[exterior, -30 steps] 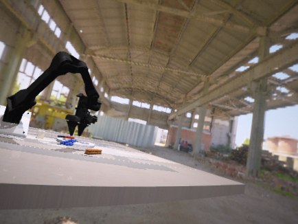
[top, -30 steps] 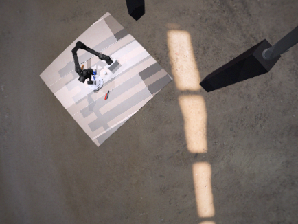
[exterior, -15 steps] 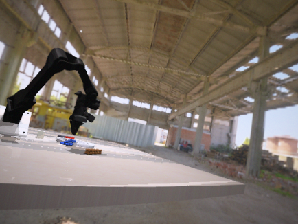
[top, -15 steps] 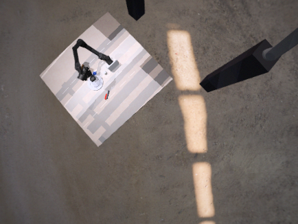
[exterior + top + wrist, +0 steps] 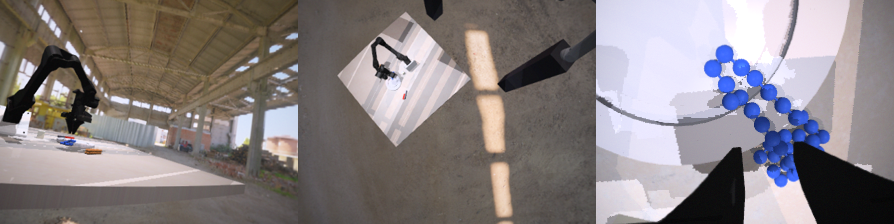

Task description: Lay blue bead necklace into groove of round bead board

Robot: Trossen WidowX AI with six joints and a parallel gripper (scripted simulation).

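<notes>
My gripper tip is now 6 cm to the right of the round white bead board, 6 cm short of it and 4 cm above it. The rest, counted from my gripper tip: small white block 12 cm behind, 8 cm to the left, 3 cm below; red pen-like object 30 cm to the left, 7 cm ahead, 5 cm below.
</notes>
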